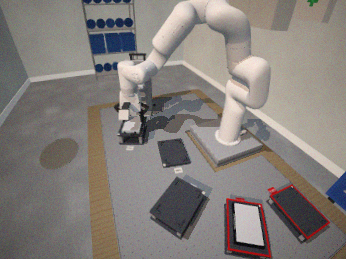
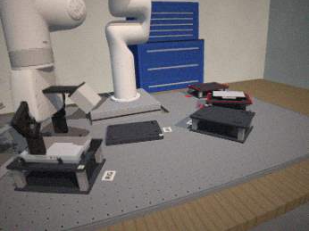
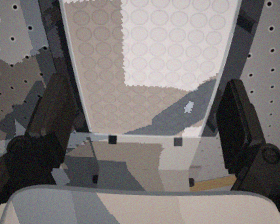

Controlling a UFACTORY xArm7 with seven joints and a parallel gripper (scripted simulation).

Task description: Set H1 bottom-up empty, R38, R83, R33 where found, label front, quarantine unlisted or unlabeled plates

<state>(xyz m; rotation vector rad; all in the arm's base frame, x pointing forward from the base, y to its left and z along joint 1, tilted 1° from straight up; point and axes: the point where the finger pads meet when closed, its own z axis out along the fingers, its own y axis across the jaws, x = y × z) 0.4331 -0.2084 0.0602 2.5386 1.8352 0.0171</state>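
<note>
Right now the white well plate is 2 cm below my hand and 1 cm to the left of it. Also, from my hand: deck label H1: 15 cm to the right, 9 cm below, 6 cm ahead; then raised regrip nest RG: 3 cm below, 1 cm to the left; then RG label: 11 cm to the left, 9 cm below, 4 cm ahead.
</note>
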